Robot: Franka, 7 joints.
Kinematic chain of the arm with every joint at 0, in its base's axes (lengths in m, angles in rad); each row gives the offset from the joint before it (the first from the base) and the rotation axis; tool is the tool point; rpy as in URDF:
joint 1: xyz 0 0 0.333 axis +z
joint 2: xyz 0 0 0 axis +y
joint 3: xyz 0 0 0.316 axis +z
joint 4: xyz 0.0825 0 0 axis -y
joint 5: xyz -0.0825 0 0.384 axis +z
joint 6: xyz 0 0 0 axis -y
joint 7: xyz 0.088 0 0 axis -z
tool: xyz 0 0 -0.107 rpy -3.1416 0 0
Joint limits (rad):
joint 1: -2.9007..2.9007
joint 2: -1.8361..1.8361
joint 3: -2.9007..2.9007
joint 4: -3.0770..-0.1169
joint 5: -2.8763..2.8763
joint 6: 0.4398..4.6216
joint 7: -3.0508..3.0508
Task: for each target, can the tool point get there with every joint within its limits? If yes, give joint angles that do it. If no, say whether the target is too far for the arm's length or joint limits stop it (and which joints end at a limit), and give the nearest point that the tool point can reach.
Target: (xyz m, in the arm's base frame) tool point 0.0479 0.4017 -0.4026
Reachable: no: joint limits stop it (at a limit: joint 2) | nearest point 0.0466 0.3905 -0.3493 | short by 0.055 m
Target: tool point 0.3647 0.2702 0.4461
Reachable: yes | joints -1.3306 0.7842 1.9644 -2.6027 -0.4335 2.9587 1.9445
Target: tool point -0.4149 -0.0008 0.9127
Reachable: yes | joints -1.8798 0.6254 -2.4064 -1.2427 1.7062 1.0883 0.1358
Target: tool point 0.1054 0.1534 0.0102
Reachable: yes | joints 1.5350 0.7392 -0.1961 -2.7289 -1.0119 2.1694 -1.7074
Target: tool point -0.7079 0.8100 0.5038
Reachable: no: too far | nearest point -0.5576 0.6380 0.4675 | short by 0.231 m
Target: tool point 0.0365 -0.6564 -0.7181
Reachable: no: too far | nearest point 0.0272 -0.4887 -0.3191 | short by 0.433 m
